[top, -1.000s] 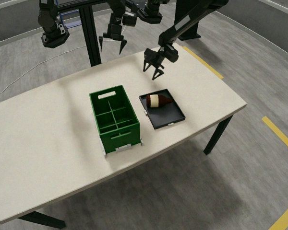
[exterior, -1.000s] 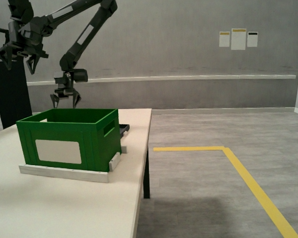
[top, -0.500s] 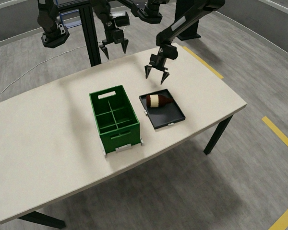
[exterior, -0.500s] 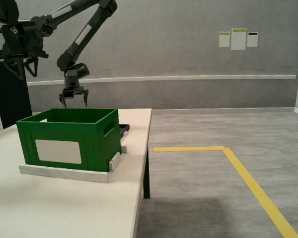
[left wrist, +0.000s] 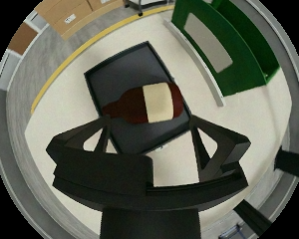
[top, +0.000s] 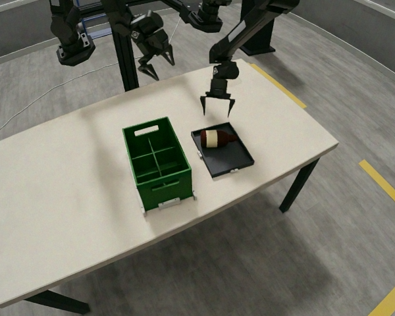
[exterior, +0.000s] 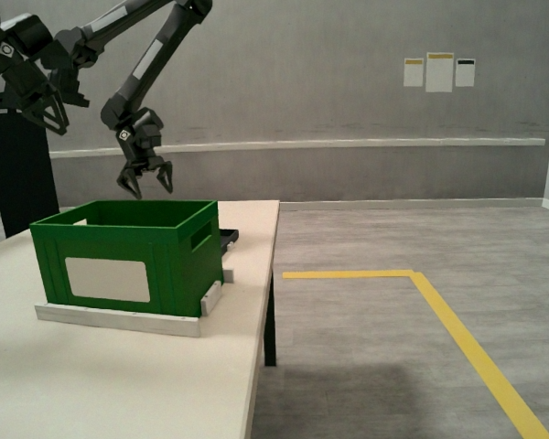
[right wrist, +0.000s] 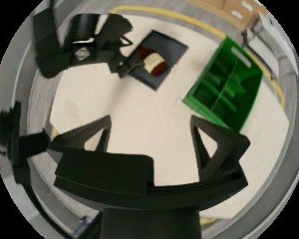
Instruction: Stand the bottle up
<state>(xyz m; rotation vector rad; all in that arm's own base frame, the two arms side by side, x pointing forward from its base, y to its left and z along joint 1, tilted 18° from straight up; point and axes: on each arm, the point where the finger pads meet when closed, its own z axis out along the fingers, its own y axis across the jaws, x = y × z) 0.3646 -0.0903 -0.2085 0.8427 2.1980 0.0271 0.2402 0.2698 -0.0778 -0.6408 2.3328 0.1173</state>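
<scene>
My left gripper is now 11 cm above the bottle and 4 cm short of it. From my left hand the other things lie so: green crate 29 cm to the right, 9 cm ahead, 6 cm below; then dark tray 14 cm below, 6 cm ahead.
</scene>
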